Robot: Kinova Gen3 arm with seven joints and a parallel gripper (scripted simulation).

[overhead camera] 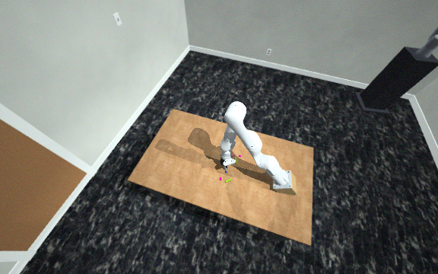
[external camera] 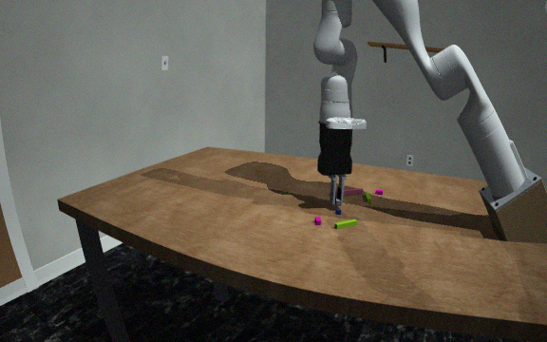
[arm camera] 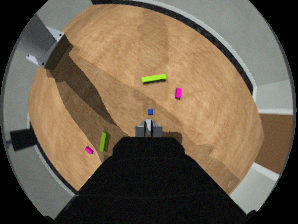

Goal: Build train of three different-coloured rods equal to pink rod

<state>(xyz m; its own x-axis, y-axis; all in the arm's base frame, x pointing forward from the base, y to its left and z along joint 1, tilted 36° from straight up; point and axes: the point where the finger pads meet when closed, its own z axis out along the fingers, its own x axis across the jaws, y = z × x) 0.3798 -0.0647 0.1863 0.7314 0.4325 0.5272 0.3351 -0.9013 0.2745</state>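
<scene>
Right now my hand is 3 cm to the right of the blue rod, 3 cm above it and 1 cm past it. The rest, counted from my hand: pink rod (12 cm to the right, 3 cm below, 2 cm behind); then grey rod (1 cm below).
</scene>
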